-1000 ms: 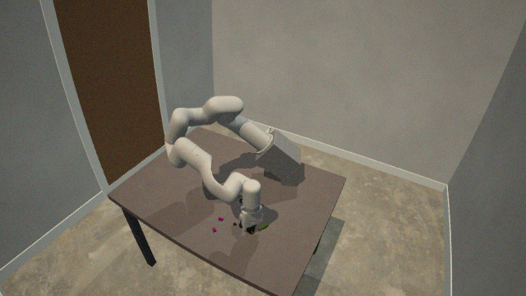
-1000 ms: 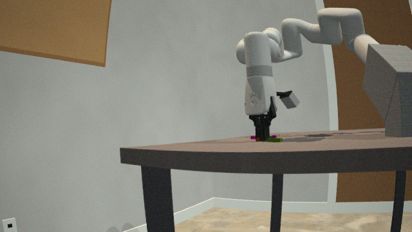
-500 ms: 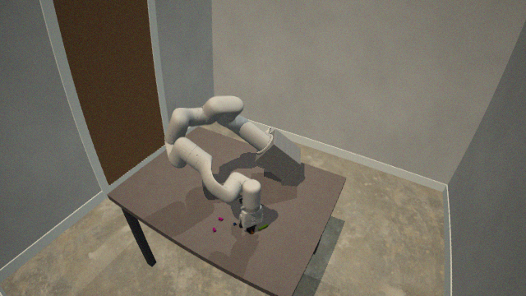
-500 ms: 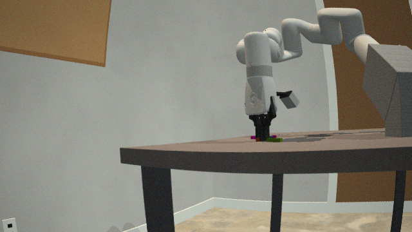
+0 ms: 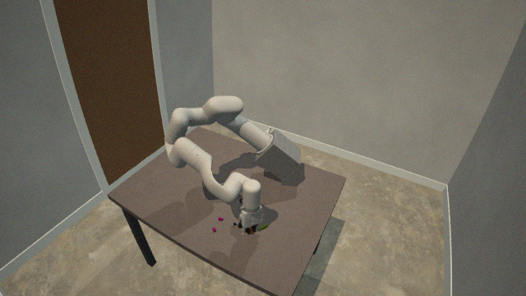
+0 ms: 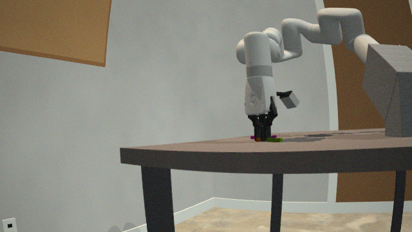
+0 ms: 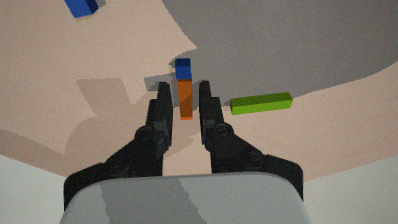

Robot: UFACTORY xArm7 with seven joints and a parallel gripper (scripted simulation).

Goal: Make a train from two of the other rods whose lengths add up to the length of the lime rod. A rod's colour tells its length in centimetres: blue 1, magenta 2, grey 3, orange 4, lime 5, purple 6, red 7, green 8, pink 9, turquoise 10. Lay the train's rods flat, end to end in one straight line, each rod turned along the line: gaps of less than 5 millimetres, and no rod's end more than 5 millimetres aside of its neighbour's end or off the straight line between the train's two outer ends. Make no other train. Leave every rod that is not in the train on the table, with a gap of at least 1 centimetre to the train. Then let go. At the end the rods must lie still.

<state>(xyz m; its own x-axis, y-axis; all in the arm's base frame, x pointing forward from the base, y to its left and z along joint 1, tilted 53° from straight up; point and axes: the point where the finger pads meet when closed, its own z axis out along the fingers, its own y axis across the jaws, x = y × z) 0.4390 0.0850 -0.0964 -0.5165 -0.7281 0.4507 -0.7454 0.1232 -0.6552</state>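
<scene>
Now: the orange rod 2 cm below my hand. From my hand the other things lie so: lime rod: 5 cm behind, 4 cm to the left, 2 cm below.
</scene>
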